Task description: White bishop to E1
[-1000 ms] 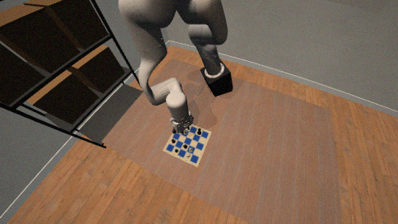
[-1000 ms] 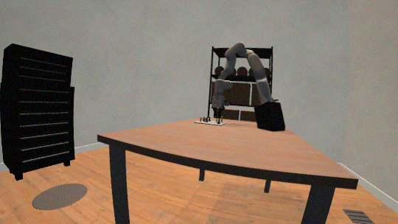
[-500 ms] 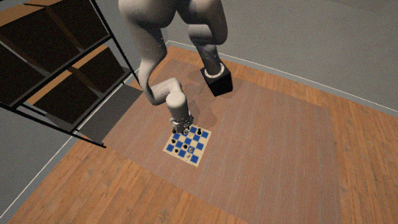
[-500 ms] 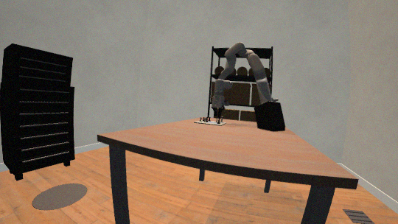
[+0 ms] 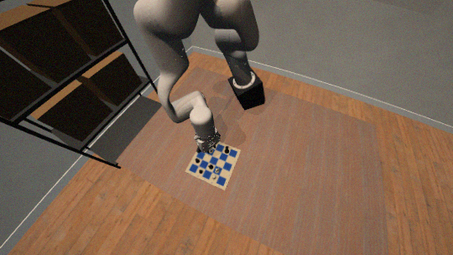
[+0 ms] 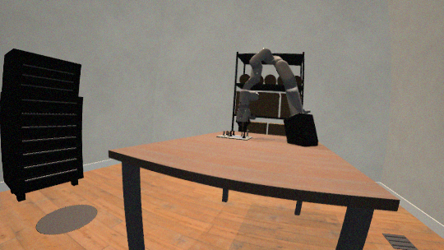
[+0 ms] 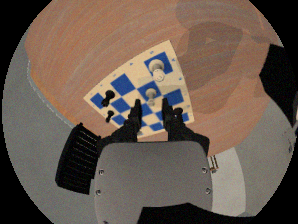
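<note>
The pale chess piece is 13 cm ahead of my hand, 5 cm to the left of it and 4 cm below it. Round my hand: blue-and-cream chessboard: 6 cm below, 5 cm ahead, 3 cm to the left.
</note>
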